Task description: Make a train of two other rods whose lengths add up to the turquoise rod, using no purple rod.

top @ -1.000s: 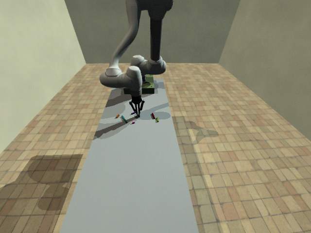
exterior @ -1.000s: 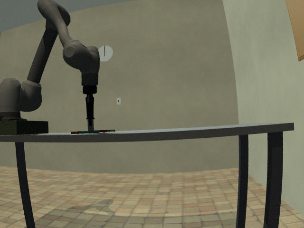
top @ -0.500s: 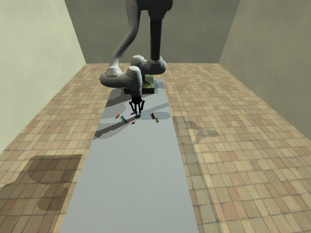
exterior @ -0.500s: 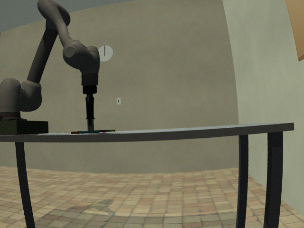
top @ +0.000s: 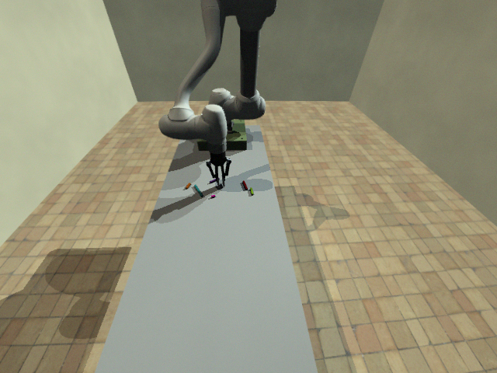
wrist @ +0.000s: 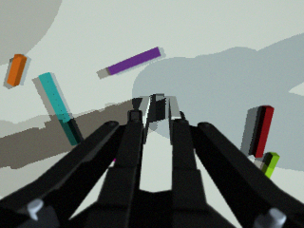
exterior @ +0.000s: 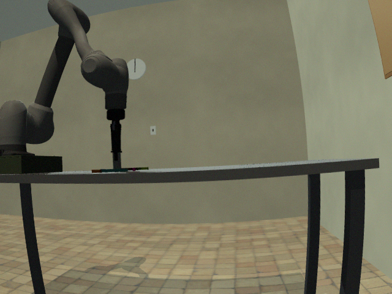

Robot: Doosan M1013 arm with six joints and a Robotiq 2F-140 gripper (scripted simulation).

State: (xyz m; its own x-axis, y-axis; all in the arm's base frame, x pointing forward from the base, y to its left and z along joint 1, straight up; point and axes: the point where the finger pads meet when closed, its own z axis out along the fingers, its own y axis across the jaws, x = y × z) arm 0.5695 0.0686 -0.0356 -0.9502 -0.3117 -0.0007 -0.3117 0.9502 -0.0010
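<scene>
My hand is 3 cm above the grey rod. From my hand the other things lie so: magenta rod: 9 cm ahead, 3 cm to the right, 3 cm below; then turquoise rod: 12 cm to the right, 5 cm ahead, 3 cm below; then purple rod: 4 cm to the right, 4 cm behind, 3 cm below.
</scene>
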